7 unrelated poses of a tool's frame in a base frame.
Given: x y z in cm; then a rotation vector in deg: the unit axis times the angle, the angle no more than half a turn.
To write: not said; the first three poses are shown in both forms.
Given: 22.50, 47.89, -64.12, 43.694, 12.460, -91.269
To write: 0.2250, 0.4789, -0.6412, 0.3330, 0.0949, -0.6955, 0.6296
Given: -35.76, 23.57, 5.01, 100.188, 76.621, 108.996
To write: -0.3576, 0.2357, 0.0501, 0.5970, 0.4565, 0.6494, 0.1158
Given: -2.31, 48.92, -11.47, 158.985, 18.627, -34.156
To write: -0.0231, 0.4892, -0.1147, 0.9615, 0.1127, -0.2066, 0.1420
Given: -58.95, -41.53, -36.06, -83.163, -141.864, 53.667
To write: -0.5895, -0.4153, -0.3606, -0.4799, -0.8186, 0.3097, 0.0612
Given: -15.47, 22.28, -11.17, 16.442, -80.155, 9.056
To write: -0.1547, 0.2228, -0.1117, 0.1315, -0.6408, 0.0724, 0.7529
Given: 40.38, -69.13, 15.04, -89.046, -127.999, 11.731
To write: 0.4038, -0.6913, 0.1504, -0.5574, -0.8012, 0.0734, 0.2048
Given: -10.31, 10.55, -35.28, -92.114, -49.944, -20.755
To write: -0.1031, 0.1055, -0.3528, -0.6924, -0.3754, -0.1560, 0.5961
